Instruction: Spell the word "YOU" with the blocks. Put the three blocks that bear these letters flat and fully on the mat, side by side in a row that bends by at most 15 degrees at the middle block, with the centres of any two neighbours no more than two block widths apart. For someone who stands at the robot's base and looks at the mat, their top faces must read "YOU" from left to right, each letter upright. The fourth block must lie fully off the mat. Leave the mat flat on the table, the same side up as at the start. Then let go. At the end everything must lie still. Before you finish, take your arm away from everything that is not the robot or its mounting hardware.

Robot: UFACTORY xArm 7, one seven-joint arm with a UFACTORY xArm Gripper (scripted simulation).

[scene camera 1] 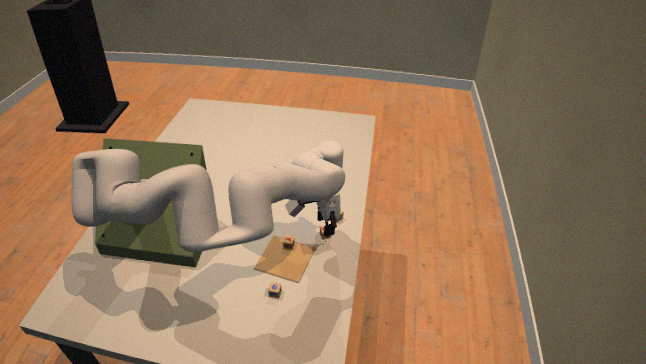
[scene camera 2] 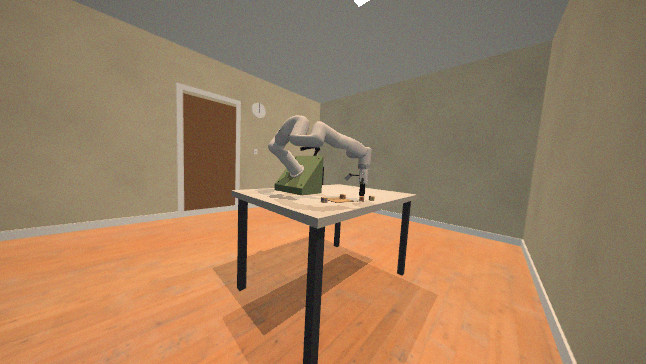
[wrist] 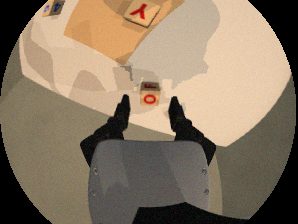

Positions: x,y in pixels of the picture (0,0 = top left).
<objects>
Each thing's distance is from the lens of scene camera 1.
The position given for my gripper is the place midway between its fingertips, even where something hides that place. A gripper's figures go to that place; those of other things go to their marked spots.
my gripper (scene camera 1: 325,227): 1.31 m
tan mat (scene camera 1: 289,264): 1.26 m
</objects>
